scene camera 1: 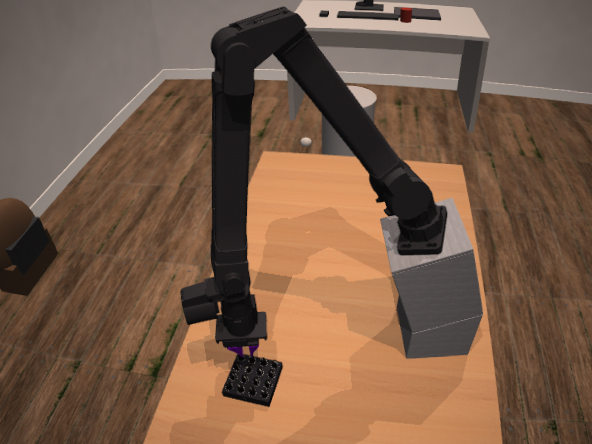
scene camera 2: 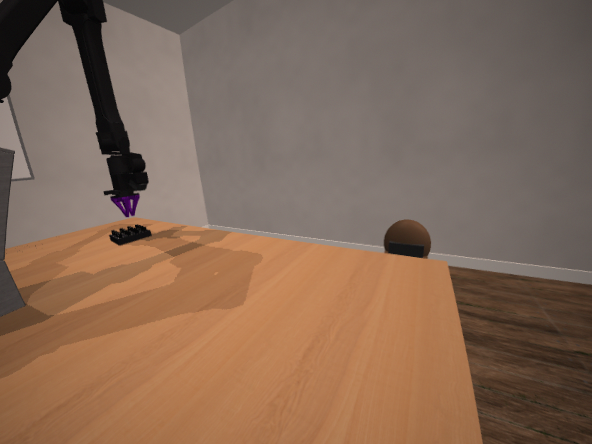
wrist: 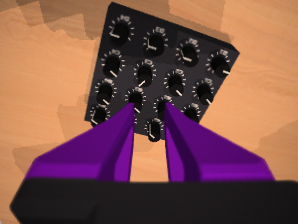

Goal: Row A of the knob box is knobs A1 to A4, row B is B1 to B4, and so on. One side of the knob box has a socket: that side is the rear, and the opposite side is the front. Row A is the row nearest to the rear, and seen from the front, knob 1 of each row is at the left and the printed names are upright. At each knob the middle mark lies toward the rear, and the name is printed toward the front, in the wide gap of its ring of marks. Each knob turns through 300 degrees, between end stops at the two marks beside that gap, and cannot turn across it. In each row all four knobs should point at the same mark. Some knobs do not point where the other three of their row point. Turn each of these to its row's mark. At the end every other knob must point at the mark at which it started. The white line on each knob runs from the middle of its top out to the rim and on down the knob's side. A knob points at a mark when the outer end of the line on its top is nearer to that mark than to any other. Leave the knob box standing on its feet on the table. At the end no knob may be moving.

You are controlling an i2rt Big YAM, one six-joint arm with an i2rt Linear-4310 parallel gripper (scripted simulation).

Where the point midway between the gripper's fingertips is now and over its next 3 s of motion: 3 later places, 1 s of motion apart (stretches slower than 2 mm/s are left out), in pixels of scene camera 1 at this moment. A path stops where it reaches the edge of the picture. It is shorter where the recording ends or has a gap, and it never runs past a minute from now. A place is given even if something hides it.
The gripper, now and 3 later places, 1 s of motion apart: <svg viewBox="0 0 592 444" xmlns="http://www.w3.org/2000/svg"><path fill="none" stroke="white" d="M247 354L244 357L246 364L246 366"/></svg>
